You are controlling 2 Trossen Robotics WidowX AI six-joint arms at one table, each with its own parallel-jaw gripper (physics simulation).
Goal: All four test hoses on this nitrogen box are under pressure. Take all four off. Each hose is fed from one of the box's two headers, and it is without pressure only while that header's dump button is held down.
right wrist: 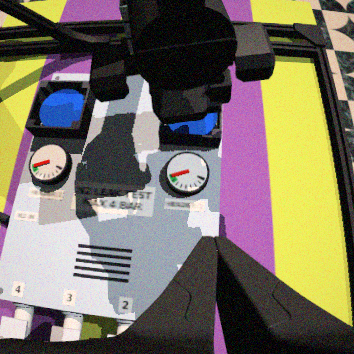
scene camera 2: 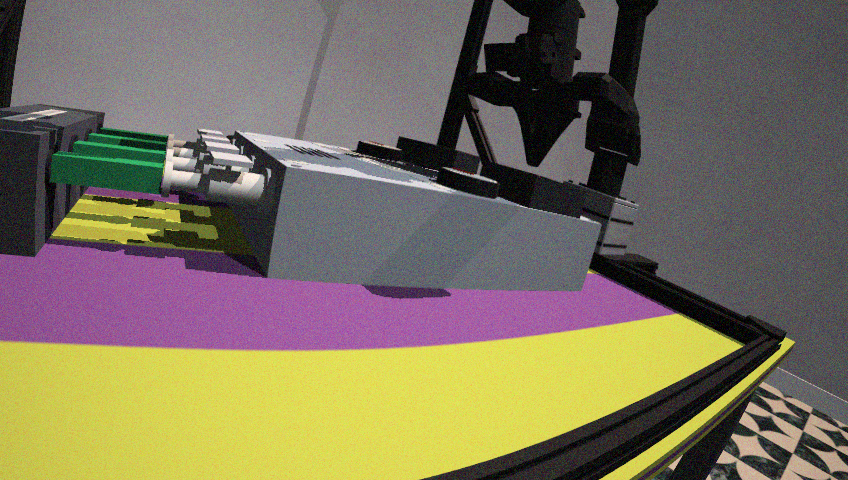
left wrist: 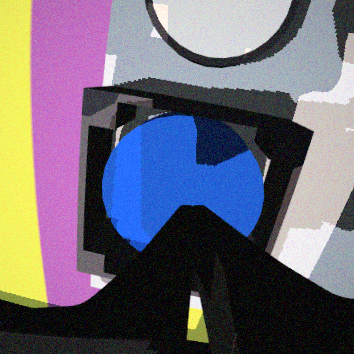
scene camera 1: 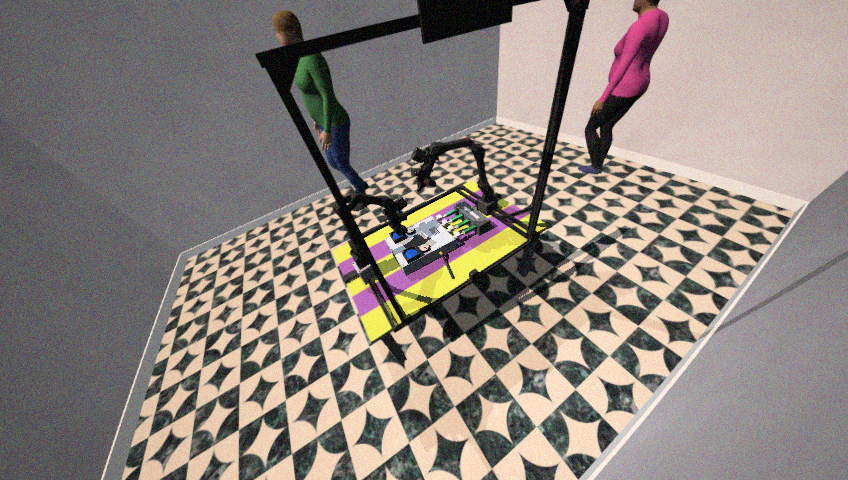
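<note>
The grey nitrogen box lies flat on the table. Four green hose ends, the nearest one clearest in scene camera 2, sit in line with white couplings at its end. The DUMP 1 button is blue, in a black housing; my left gripper is shut and empty, its tips over this button; contact cannot be told. The DUMP 2 button has no gripper over it. My right gripper is shut and empty, high above the box.
Two gauges have red needles near their green marks. A dark grey block stands behind the hose ends. A black frame surrounds the striped table. Two people, in green and pink, stand beyond.
</note>
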